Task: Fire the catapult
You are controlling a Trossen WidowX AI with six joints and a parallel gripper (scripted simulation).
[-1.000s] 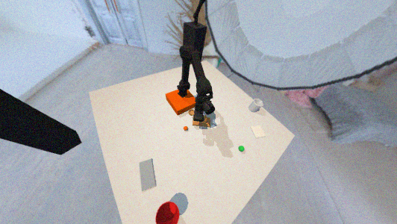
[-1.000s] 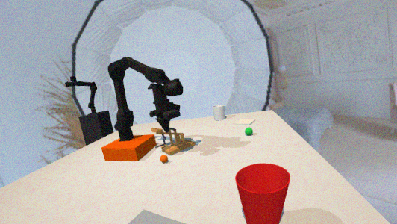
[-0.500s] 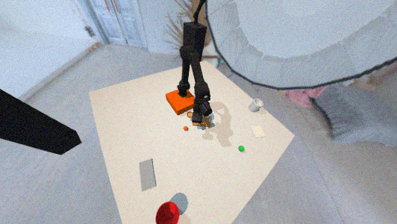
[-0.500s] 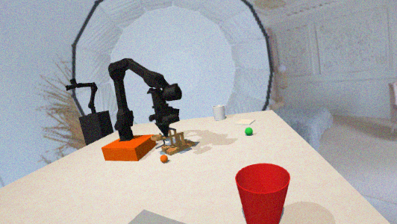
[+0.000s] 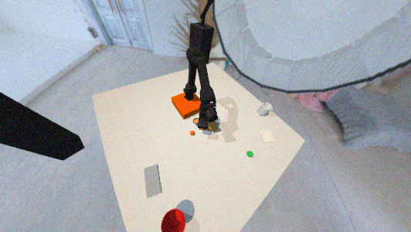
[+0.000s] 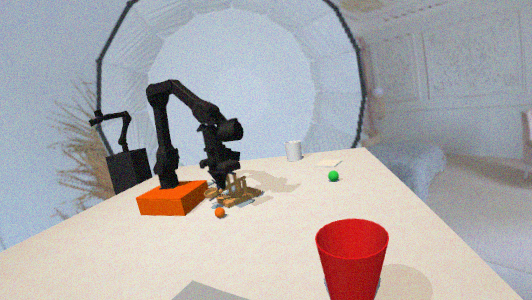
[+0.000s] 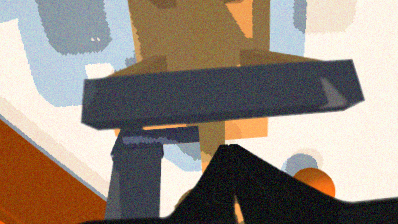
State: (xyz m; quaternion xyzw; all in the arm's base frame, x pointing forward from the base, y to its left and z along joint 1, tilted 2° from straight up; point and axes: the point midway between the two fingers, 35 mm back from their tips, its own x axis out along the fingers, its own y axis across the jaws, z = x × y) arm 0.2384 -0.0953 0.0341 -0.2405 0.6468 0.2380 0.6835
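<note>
The catapult is 30 mm to the left of my gripper tip, 10 mm below it and 10 mm behind it. Round my gripper tip: orange ball (90 mm to the right, 40 mm below); then grey flat plate (450 mm to the right, 50 mm below, 50 mm ahead); then green ball (390 mm ahead, 80 mm to the left, 40 mm below).
</note>
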